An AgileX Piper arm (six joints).
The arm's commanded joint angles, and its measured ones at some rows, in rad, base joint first. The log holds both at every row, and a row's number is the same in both.
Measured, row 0:
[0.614, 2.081, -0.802, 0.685, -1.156, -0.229]
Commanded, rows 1 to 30:
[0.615, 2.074, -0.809, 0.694, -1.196, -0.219]
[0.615, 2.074, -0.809, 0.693, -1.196, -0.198]
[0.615, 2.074, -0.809, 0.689, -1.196, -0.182]
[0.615, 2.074, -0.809, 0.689, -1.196, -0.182]
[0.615, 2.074, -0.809, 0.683, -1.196, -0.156]
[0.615, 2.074, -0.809, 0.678, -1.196, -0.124]
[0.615, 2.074, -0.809, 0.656, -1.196, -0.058]
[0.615, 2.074, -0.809, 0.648, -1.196, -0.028]
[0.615, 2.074, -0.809, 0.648, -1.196, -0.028]
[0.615, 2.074, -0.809, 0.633, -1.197, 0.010]
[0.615, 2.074, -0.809, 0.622, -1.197, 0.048]
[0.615, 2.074, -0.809, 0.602, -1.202, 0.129]
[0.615, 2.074, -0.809, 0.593, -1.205, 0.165]
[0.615, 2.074, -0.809, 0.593, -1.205, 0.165]
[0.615, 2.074, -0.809, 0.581, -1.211, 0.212]
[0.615, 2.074, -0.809, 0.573, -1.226, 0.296]
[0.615, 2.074, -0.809, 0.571, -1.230, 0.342]
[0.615, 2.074, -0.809, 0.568, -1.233, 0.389]
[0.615, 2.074, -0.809, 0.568, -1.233, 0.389]
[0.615, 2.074, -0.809, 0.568, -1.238, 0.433]
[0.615, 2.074, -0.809, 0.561, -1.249, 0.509]
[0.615, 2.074, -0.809, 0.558, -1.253, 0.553]
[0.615, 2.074, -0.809, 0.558, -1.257, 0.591]
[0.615, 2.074, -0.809, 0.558, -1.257, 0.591]
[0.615, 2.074, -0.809, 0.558, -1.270, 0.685]
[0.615, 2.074, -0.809, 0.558, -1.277, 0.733]
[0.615, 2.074, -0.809, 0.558, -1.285, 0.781]
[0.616, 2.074, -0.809, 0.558, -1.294, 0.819]
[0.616, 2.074, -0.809, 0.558, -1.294, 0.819]
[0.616, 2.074, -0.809, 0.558, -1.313, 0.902]
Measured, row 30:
[0.611, 2.083, -0.791, 0.632, -1.175, 0.761]
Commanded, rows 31 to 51:
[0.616, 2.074, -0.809, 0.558, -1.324, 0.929]
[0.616, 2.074, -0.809, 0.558, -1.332, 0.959]
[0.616, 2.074, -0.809, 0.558, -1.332, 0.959]
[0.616, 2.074, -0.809, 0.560, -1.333, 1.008]
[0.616, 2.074, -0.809, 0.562, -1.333, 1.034]
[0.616, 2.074, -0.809, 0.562, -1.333, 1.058]
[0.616, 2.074, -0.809, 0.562, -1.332, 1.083]
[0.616, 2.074, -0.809, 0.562, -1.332, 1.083]
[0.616, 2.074, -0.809, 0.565, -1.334, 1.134]
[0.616, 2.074, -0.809, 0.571, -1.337, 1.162]
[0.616, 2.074, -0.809, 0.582, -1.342, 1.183]
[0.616, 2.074, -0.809, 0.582, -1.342, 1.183]
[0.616, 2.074, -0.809, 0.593, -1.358, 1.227]
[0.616, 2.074, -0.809, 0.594, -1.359, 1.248]
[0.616, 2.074, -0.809, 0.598, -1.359, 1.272]
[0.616, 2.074, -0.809, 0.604, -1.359, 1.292]
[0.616, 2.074, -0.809, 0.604, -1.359, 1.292]
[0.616, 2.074, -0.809, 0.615, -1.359, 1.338]
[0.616, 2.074, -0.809, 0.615, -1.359, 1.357]
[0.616, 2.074, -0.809, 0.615, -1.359, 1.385]
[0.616, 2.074, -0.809, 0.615, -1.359, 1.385]
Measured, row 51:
[0.612, 2.084, -0.791, 0.644, -1.182, 1.308]
